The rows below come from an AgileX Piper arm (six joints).
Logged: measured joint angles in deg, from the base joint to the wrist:
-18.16, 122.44, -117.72, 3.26, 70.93, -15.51
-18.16, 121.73, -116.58, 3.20, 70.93, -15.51
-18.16, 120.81, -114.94, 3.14, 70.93, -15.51
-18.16, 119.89, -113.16, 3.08, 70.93, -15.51
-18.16, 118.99, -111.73, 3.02, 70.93, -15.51
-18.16, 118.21, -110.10, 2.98, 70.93, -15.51
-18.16, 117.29, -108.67, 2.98, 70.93, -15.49
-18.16, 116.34, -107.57, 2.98, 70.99, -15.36
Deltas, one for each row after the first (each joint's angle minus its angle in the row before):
0.00, -0.71, 1.14, -0.06, 0.00, 0.00
0.00, -0.92, 1.64, -0.06, 0.00, 0.00
0.00, -0.92, 1.78, -0.06, 0.00, 0.00
0.00, -0.90, 1.43, -0.06, 0.00, 0.00
0.00, -0.78, 1.63, -0.04, 0.00, 0.00
0.00, -0.92, 1.43, 0.00, 0.00, 0.02
0.00, -0.95, 1.10, 0.00, 0.06, 0.13

